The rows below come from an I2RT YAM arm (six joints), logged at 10 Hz.
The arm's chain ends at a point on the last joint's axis. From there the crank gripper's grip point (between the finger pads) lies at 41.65 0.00 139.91 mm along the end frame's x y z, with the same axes.
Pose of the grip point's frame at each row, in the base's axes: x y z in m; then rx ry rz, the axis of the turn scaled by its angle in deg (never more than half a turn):
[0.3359 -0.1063 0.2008 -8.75 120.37 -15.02]
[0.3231 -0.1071 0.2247 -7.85 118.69 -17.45]
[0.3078 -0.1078 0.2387 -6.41 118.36 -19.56]
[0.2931 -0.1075 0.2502 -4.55 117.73 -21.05]
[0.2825 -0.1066 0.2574 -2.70 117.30 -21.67]
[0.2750 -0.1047 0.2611 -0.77 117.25 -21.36]
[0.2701 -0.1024 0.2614 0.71 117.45 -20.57]
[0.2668 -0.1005 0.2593 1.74 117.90 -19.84]
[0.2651 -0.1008 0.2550 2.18 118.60 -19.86]
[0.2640 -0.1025 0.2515 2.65 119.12 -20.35]
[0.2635 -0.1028 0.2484 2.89 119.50 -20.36]
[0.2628 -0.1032 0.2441 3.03 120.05 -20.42]
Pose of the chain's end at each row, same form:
[0.2376 -0.0799 0.3054 -8.75 120.37 -15.02]
[0.2225 -0.0756 0.3256 -7.85 118.69 -17.45]
[0.2075 -0.0714 0.3383 -6.41 118.36 -19.56]
[0.1927 -0.0672 0.3482 -4.55 117.73 -21.05]
[0.1821 -0.0642 0.3545 -2.70 117.30 -21.67]
[0.1749 -0.0619 0.3583 -0.77 117.25 -21.36]
[0.1704 -0.0604 0.3594 0.71 117.45 -20.57]
[0.1679 -0.0594 0.3585 1.74 117.90 -19.84]
[0.1676 -0.0595 0.3554 2.18 118.60 -19.86]
[0.1678 -0.0601 0.3528 2.65 119.12 -20.35]
[0.1681 -0.0603 0.3503 2.89 119.50 -20.36]
[0.1684 -0.0606 0.3470 3.03 120.05 -20.42]

